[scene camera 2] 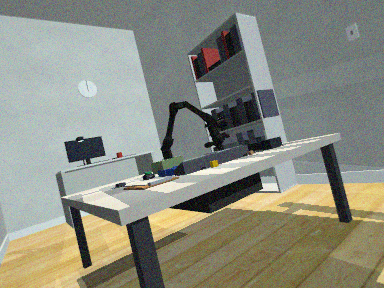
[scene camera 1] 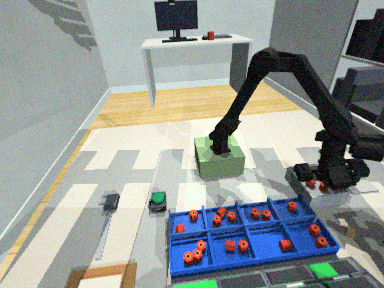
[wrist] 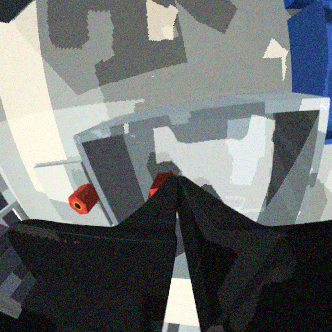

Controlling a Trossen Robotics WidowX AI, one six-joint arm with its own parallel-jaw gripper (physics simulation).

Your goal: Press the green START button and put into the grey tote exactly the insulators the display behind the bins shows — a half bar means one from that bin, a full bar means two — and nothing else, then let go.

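Observation:
My gripper is shut with nothing held in it, and you can see the gripper in the wrist view too. There's a grey tote here, and I can see a display as well.

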